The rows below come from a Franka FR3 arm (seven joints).
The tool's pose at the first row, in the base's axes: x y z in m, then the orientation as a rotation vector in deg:
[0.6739, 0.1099, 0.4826, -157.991, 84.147, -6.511]
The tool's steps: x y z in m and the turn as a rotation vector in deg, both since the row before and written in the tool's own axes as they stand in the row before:
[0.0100, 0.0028, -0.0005, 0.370, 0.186, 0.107]
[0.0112, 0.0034, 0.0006, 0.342, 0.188, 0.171]
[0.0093, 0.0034, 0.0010, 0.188, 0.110, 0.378]
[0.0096, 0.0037, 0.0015, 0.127, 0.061, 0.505]
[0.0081, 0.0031, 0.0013, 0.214, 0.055, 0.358]
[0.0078, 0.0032, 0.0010, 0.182, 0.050, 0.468]
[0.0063, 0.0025, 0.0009, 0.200, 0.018, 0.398]
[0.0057, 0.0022, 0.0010, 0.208, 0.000, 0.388]
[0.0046, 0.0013, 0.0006, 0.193, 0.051, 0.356]
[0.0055, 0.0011, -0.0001, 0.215, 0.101, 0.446]
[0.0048, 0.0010, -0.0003, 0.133, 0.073, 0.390]
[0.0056, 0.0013, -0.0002, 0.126, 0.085, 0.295]
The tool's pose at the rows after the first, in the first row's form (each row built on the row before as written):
[0.6771, 0.1001, 0.4835, -157.685, 84.162, -7.028]
[0.6805, 0.0889, 0.4834, -157.351, 84.277, -7.526]
[0.6829, 0.0793, 0.4828, -156.949, 84.725, -7.803]
[0.6852, 0.0692, 0.4817, -156.477, 85.359, -7.966]
[0.6871, 0.0607, 0.4807, -156.049, 85.750, -8.185]
[0.6887, 0.0524, 0.4800, -155.556, 86.301, -8.371]
[0.6900, 0.0457, 0.4793, -155.092, 86.739, -8.527]
[0.6912, 0.0397, 0.4785, -154.622, 87.153, -8.664]
[0.6925, 0.0351, 0.4781, -154.206, 87.543, -8.861]
[0.6943, 0.0298, 0.4785, -153.716, 88.053, -9.138]
[0.6958, 0.0252, 0.4790, -153.322, 88.520, -9.319]
[0.6974, 0.0197, 0.4795, -153.014, 88.868, -9.515]

